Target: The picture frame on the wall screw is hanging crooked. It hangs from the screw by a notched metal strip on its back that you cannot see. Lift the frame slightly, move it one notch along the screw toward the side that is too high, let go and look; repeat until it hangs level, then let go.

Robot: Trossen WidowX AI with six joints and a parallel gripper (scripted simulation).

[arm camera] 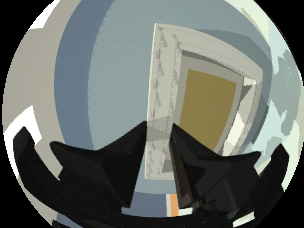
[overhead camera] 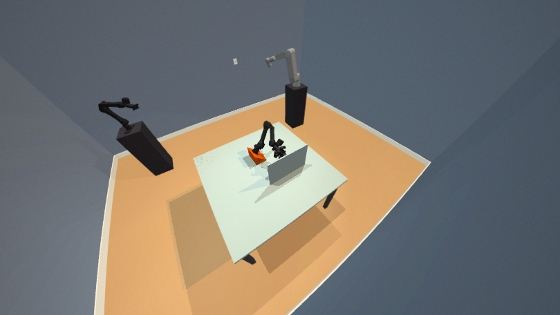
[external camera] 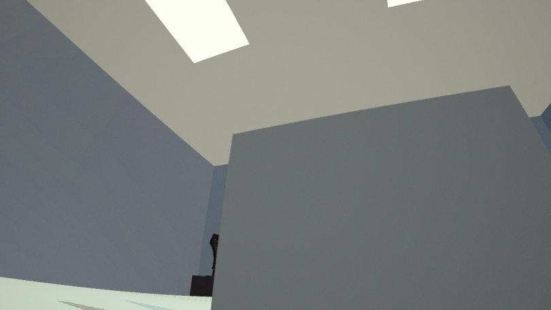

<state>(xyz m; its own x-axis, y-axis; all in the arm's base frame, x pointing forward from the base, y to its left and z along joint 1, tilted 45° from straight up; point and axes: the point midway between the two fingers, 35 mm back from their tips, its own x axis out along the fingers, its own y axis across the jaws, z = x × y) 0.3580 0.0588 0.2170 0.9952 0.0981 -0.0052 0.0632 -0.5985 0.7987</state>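
Now: the picture frame 50 mm below my gripper tip, 10 mm to the right of it and 10 mm ahead of it. Also, from my gripper tip: wall panel: 70 mm below, 20 mm ahead.
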